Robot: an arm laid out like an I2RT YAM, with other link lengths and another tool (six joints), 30 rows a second.
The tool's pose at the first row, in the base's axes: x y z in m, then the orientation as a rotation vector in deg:
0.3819, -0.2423, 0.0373, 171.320, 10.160, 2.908
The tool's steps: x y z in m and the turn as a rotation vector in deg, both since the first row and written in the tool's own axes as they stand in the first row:
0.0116, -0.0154, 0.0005, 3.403, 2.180, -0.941
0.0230, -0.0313, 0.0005, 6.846, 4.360, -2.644
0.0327, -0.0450, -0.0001, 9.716, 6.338, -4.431
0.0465, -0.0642, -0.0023, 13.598, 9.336, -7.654
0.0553, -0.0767, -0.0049, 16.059, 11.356, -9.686
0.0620, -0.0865, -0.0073, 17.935, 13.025, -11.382
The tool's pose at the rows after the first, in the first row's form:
0.3917, -0.2259, 0.0348, 174.639, 12.106, 5.867
0.4011, -0.2089, 0.0328, 177.822, 15.297, 8.844
0.4092, -0.1942, 0.0316, -177.039, -18.292, -11.405
0.4206, -0.1733, 0.0313, -172.154, -23.113, -14.946
0.4278, -0.1596, 0.0323, -168.931, -26.028, -17.274
0.4332, -0.1488, 0.0334, -166.359, -28.405, -19.168

